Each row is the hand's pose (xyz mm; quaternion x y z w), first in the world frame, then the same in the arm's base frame.
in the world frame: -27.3 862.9 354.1 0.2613 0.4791 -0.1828 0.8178
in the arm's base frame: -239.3 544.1 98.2 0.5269 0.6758 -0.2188 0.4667
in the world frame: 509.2 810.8 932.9 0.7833 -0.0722 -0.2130 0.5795
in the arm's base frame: 382.8 55.7 96.1 0.8076 0.0412 -0.5371 0.2400
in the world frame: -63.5 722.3 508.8 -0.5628 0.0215 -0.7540 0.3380
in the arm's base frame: -274.1 341.0 148.7 -0.6012 0.4594 -0.5530 0.3488
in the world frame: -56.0 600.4 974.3 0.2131 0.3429 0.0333 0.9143
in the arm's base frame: -141.3 -63.7 372.8 0.5555 0.5208 -0.0750 0.6438
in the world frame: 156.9 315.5 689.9 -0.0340 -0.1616 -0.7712 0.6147
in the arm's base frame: -229.9 -101.8 -72.3 -0.0796 0.2939 -0.8284 0.4701
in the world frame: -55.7 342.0 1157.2 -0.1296 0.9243 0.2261 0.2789
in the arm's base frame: -194.2 -375.6 361.4 0.1991 0.8450 0.4928 0.0591
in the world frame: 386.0 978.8 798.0 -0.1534 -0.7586 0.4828 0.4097
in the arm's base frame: 315.5 282.7 170.3 0.0101 -0.6833 0.1529 0.7138
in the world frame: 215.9 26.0 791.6 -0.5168 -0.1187 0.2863 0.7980
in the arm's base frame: -285.1 -387.8 -185.3 -0.1321 0.1203 0.2285 0.9570
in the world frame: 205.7 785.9 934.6 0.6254 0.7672 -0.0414 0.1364
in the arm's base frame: 136.2 69.6 274.3 -0.7150 -0.6246 -0.0104 0.3139
